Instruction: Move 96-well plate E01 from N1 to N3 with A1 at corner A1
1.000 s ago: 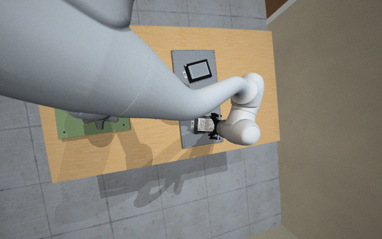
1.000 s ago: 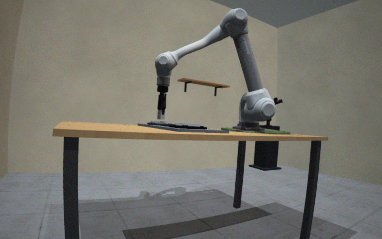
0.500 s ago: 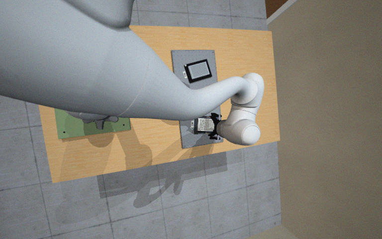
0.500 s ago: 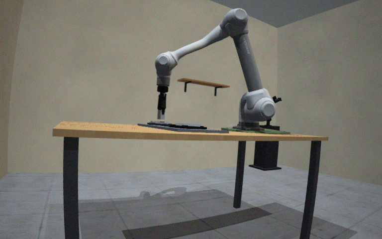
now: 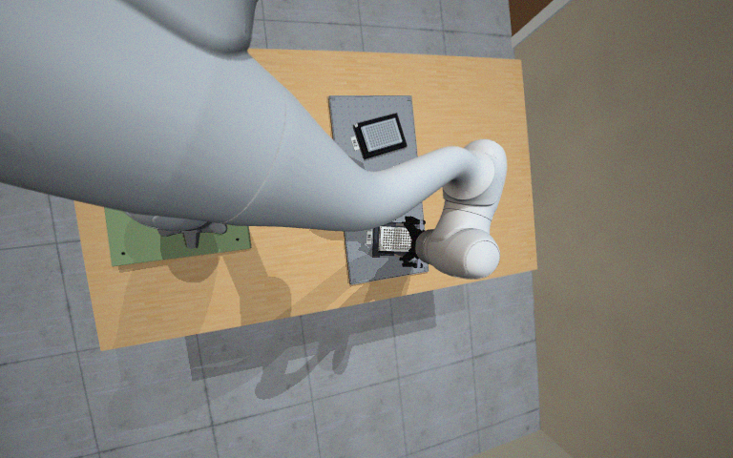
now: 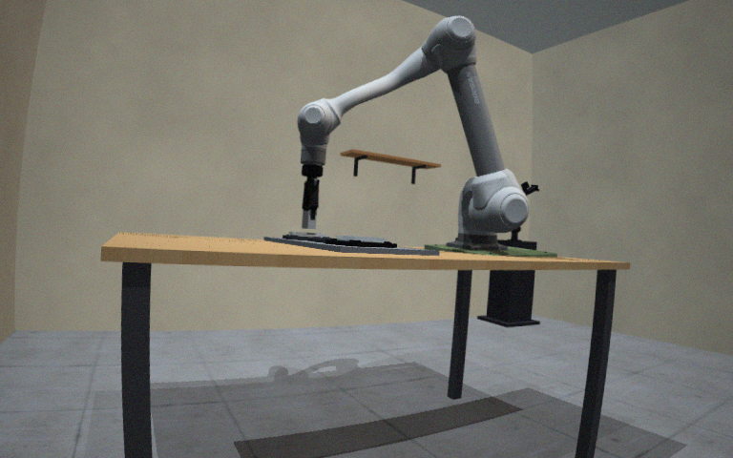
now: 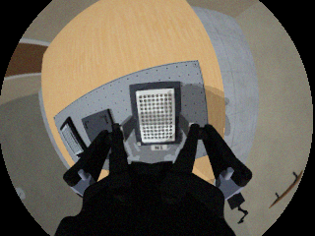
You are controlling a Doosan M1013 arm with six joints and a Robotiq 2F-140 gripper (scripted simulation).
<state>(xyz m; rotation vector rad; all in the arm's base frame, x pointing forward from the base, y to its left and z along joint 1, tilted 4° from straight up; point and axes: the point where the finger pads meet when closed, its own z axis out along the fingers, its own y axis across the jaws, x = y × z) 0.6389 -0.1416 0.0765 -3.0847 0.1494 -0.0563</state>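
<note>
Right now my hand is 4 cm above the 96-well plate. Round my hand: label 10 cm behind, 6 cm below, 1 cm to the left; nest 18 cm to the left, 6 cm below, 4 cm behind.
</note>
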